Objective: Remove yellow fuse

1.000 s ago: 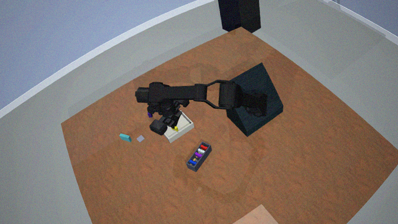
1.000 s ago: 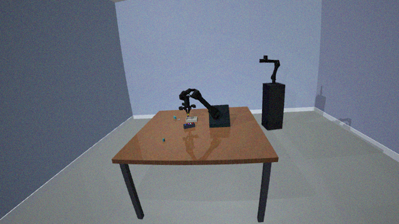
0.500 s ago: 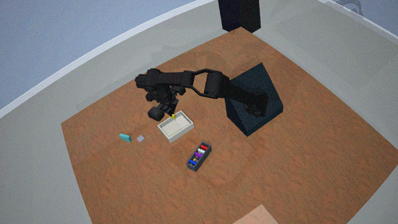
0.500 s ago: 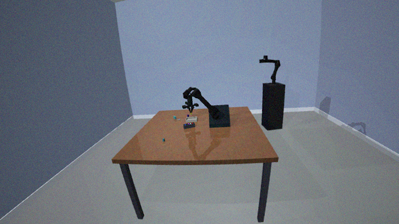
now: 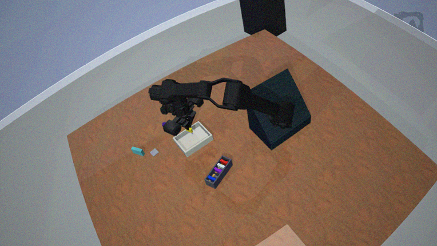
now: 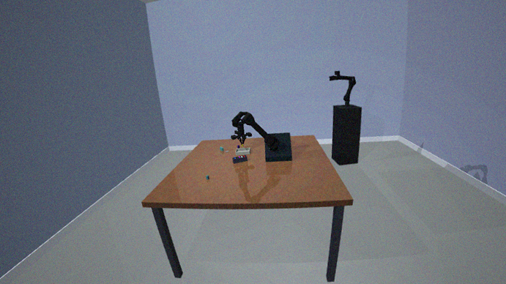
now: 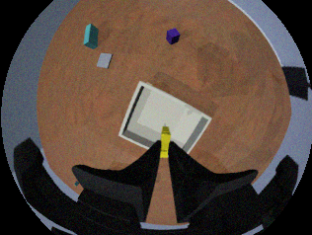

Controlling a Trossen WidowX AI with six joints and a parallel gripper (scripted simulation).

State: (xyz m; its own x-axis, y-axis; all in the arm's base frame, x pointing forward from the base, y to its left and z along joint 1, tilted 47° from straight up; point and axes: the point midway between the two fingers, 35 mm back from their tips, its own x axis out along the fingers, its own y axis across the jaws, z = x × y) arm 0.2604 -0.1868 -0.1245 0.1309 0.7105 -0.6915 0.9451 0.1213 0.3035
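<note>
The yellow fuse lies 10 mm below my gripper tip. The rest, counted from my gripper tip: tray 80 mm below; small purple cube 40 mm ahead, 150 mm to the right, 70 mm below; small grey tile 160 mm ahead, 70 mm to the right, 80 mm below.
</note>
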